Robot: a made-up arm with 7 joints. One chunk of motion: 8 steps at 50 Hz.
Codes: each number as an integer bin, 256 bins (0 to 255) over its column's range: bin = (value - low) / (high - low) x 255, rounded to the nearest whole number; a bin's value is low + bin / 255 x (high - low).
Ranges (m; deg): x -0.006..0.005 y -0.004..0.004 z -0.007..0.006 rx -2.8..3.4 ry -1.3..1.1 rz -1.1..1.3
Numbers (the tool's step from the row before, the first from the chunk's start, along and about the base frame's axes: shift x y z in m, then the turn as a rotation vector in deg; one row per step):
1: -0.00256 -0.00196 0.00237 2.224 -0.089 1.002
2: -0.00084 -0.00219 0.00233 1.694 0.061 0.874
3: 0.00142 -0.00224 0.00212 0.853 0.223 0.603
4: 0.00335 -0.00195 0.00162 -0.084 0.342 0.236
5: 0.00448 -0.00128 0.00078 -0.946 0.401 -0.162
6: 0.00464 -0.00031 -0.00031 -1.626 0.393 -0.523
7: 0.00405 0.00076 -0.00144 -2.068 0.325 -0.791
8: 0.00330 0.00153 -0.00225 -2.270 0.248 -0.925
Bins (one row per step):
1: 80 65 184 207 129 223
2: 120 58 183 185 145 210
3: 172 56 179 150 162 181
4: 217 65 169 112 174 142
5: 243 87 153 76 181 100
6: 247 118 131 48 180 61
7: 233 152 109 30 173 33
8: 216 176 93 22 164 19

